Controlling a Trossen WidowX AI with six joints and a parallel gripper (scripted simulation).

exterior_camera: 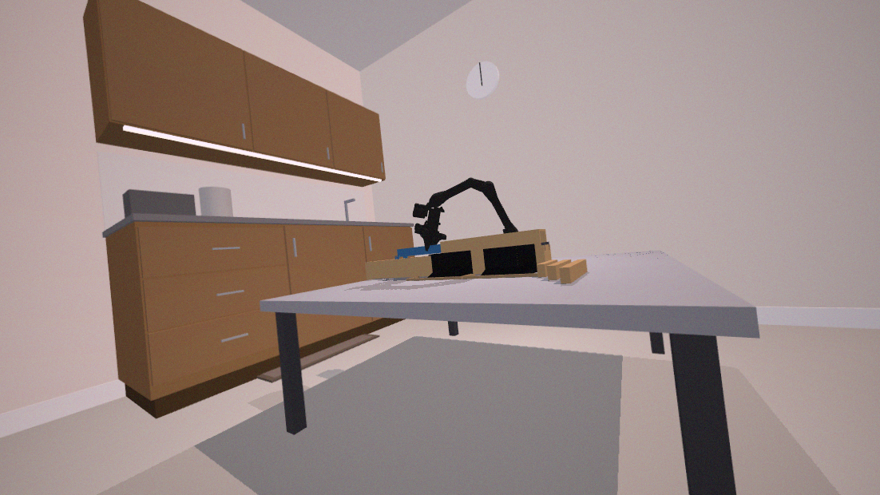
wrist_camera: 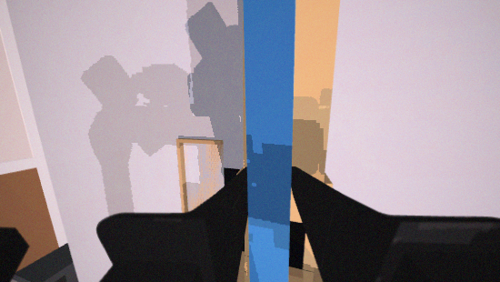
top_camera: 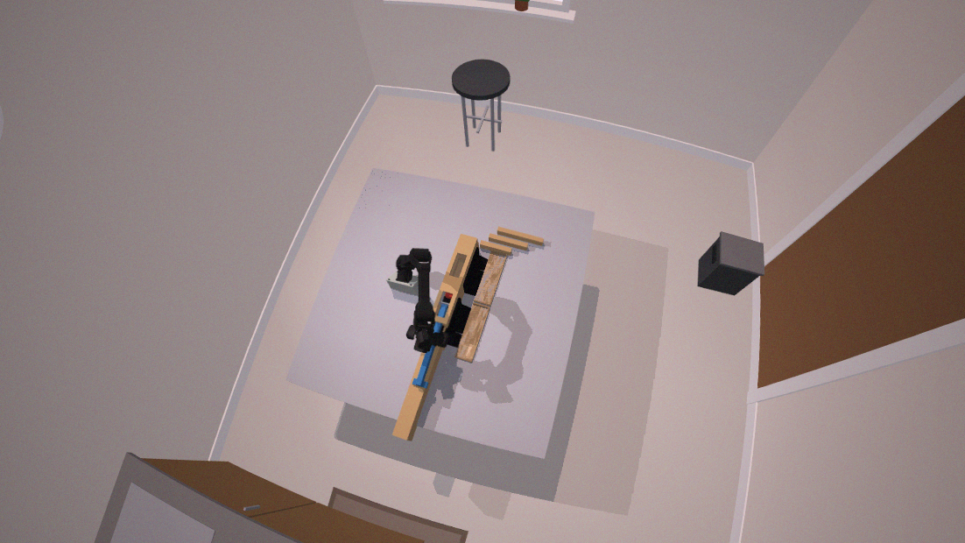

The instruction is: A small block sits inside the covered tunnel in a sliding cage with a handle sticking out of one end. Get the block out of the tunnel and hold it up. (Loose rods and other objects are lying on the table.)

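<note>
Right now my gripper tip is 30 mm short of the covered tunnel, 80 mm to the right of it and 50 mm above it. From my gripper tip the other things lie so: red block 10 mm ahead, 250 mm to the left, 10 mm below.
</note>
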